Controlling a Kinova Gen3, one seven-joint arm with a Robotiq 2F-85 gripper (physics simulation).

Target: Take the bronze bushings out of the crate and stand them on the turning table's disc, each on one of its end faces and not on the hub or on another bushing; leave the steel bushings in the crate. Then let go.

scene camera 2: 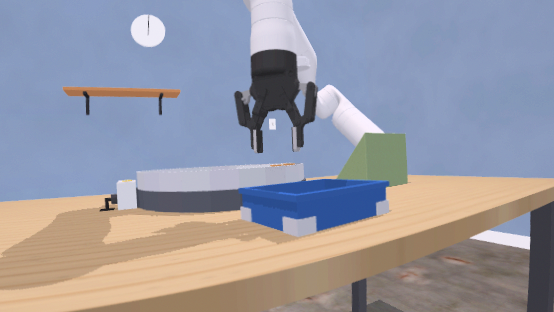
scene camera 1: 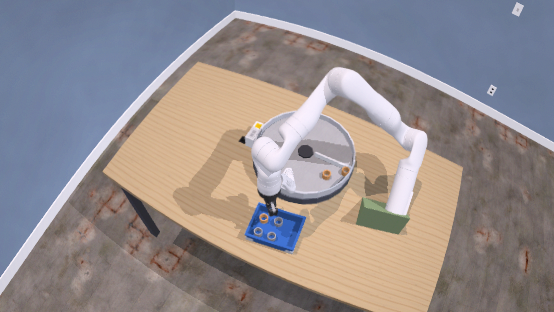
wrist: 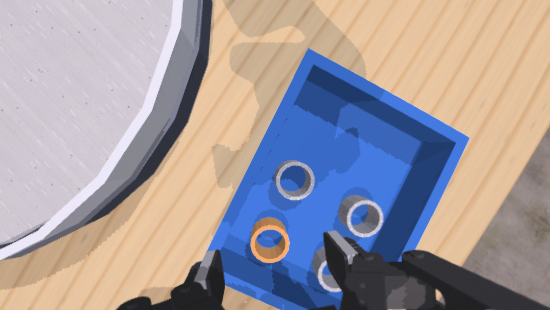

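Seen in the pictures: gripper, fingertip midpoint: (scene camera 2: pixel 277 152) (scene camera 1: pixel 269 207) (wrist: pixel 274 257); arm's base, origin of the base link: (scene camera 2: pixel 382 151) (scene camera 1: pixel 395 211).
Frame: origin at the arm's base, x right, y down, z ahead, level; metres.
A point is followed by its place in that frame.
My gripper (scene camera 1: pixel 272 211) @[y -0.006, x -0.118, z 0.476 m] (scene camera 2: pixel 277 142) @[y -0.006, x -0.118, z 0.476 m] (wrist: pixel 274 257) @[y -0.006, x -0.118, z 0.476 m] is part-way open and empty, pointing down above the blue crate (scene camera 1: pixel 300 231) @[y 0.049, x -0.153, z 0.345 m] (scene camera 2: pixel 345 205) @[y 0.073, x -0.228, z 0.447 m] (wrist: pixel 387 99) @[y 0.048, x -0.160, z 0.350 m]. One bronze bushing (scene camera 1: pixel 263 221) @[y 0.073, x -0.142, z 0.490 m] (wrist: pixel 269 224) @[y 0.070, x -0.120, z 0.479 m] stands upright in the crate; in the wrist view it shows between and below the fingertips. Three steel bushings stand in the crate: one (wrist: pixel 277 181) @[y 0.067, x -0.111, z 0.443 m] nearer the turning table, another (wrist: pixel 346 215) @[y 0.069, x -0.177, z 0.446 m] to its right, and a third (wrist: pixel 322 260) @[y 0.071, x -0.175, z 0.490 m] partly hidden by a finger. Two bronze bushings (scene camera 1: pixel 326 177) @[y 0.028, x 0.092, z 0.310 m] (scene camera 1: pixel 345 174) @[y 0.030, x 0.130, z 0.238 m] stand apart on the turning table's disc (scene camera 1: pixel 310 175) @[y 0.045, x 0.093, z 0.374 m] (wrist: pixel 75 100) @[y 0.045, x 0.049, z 0.448 m], the right one close to the rim.
The disc has a dark hub (scene camera 1: pixel 305 151) @[y 0.037, x 0.195, z 0.422 m] and a pale bar (scene camera 1: pixel 331 159) @[y 0.020, x 0.177, z 0.310 m] reaching toward the rim. The turning table's raised wall (scene camera 2: pixel 200 180) @[y 0.038, x 0.030, z 0.549 m] is beside the crate. A white box (scene camera 1: pixel 254 133) @[y 0.040, x 0.221, z 0.650 m] (scene camera 2: pixel 126 195) @[y 0.068, x 0.187, z 0.662 m] adjoins it. A green block (scene camera 1: pixel 382 220) @[y 0.013, x -0.046, z 0.045 m] (scene camera 2: pixel 386 160) @[y 0.024, x -0.046, z 0.051 m] stands by the arm's base.
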